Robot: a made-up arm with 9 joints.
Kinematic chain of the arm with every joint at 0, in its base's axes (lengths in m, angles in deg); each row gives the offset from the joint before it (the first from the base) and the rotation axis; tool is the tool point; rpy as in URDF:
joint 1: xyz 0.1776 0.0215 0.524 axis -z
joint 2: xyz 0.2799 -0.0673 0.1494 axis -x
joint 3: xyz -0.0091 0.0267 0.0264 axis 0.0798 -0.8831 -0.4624
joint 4: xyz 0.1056 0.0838 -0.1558 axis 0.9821 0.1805 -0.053
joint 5: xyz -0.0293 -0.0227 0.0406 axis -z
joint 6: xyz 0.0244 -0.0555 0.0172 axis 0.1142 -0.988 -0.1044
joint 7: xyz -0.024 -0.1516 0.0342 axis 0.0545 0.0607 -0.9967
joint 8: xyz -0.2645 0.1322 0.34 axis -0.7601 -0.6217 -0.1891
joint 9: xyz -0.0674 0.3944 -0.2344 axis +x
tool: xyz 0.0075 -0.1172 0.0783 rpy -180 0 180
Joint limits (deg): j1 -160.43..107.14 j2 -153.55..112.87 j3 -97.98..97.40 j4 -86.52..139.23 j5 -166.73..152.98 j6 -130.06..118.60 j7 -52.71..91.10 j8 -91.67..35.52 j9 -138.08..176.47
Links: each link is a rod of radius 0.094 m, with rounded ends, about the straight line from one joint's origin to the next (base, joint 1, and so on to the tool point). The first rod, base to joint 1, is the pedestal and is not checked.
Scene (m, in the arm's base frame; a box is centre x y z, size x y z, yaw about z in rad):
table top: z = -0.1
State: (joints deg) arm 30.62 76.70 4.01 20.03 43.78 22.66 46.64 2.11 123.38
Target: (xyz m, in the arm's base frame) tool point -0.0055 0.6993 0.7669
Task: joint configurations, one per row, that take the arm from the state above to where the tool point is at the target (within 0.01 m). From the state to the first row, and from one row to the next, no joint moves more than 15 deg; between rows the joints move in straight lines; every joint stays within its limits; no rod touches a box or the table.
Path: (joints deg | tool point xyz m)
1: 17.38 76.01 11.39 20.68 40.78 26.26 49.41 -7.81 126.26 | 0.9482 -0.0219 0.5701
2: 4.14 75.32 18.78 21.32 37.78 29.86 52.17 -17.73 129.14 | 0.9083 0.3192 0.6323
3: -9.11 74.63 26.16 21.97 34.77 33.46 54.94 -27.64 132.03 | 0.6958 0.6048 0.6948
4: -22.35 73.94 33.55 22.62 31.77 37.06 57.70 -37.56 134.91 | 0.3602 0.7476 0.7439
5: -35.59 73.25 40.93 23.27 28.77 40.66 60.47 -47.48 137.79 | -0.0055 0.6993 0.7670

